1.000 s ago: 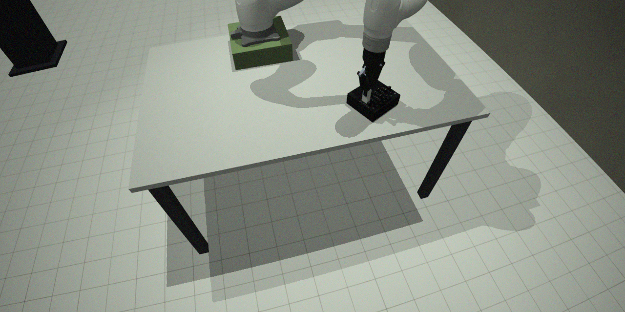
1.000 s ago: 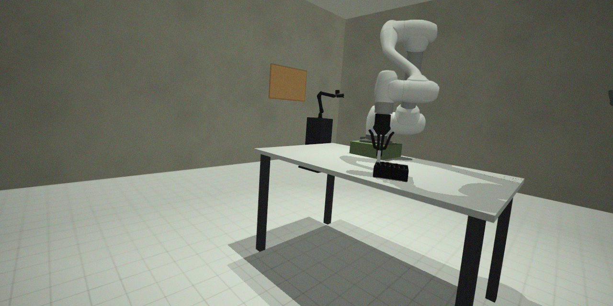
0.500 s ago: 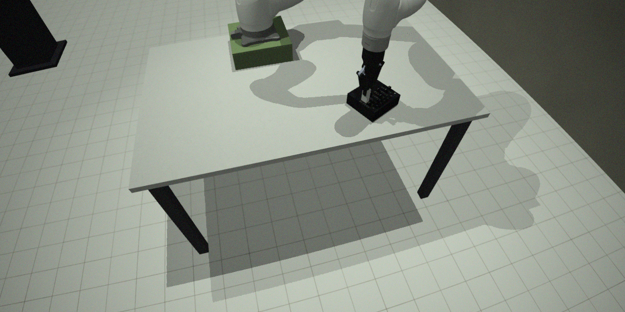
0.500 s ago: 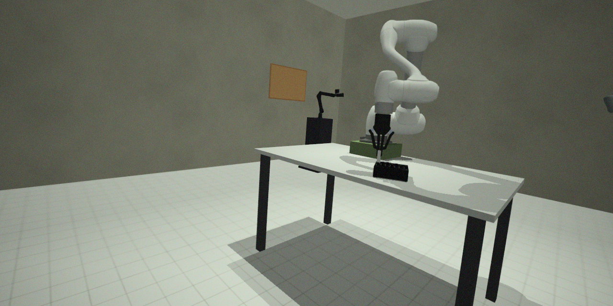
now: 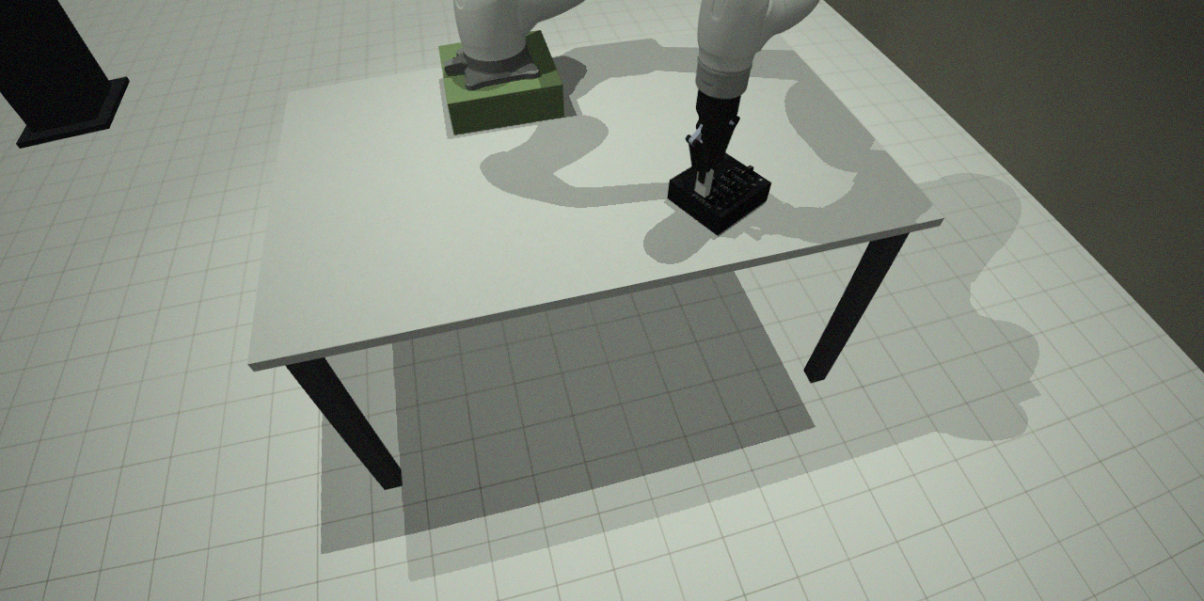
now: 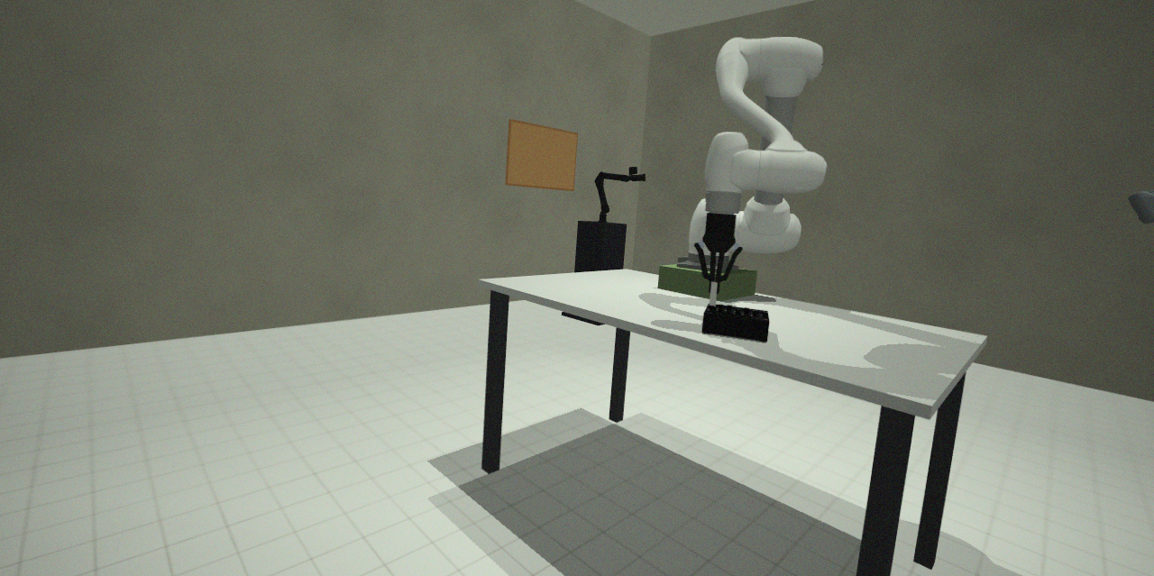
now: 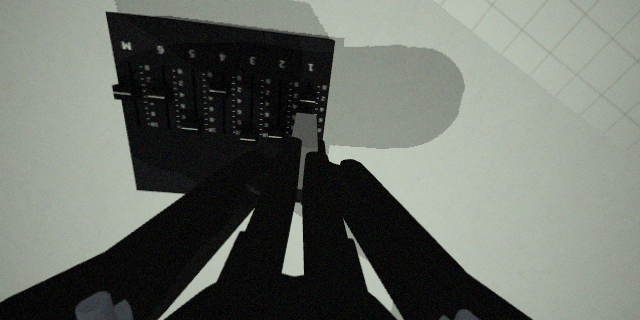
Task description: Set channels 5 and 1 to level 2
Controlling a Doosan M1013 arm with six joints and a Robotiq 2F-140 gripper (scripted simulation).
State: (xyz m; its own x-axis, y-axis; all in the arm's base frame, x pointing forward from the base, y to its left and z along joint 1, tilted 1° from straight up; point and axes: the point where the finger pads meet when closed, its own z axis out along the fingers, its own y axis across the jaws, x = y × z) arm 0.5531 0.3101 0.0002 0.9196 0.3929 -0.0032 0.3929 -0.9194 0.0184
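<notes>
My hand is 20 mm past the channel 2 fader cap, 20 mm to the right of it and 30 mm above it. Also, from my hand: channel 1 fader cap (20 mm ahead, 10 mm to the left, 30 mm below); then channel 3 fader cap (30 mm behind, 40 mm to the left, 30 mm below); then channel 4 fader cap (70 mm to the left, 30 mm below).
</notes>
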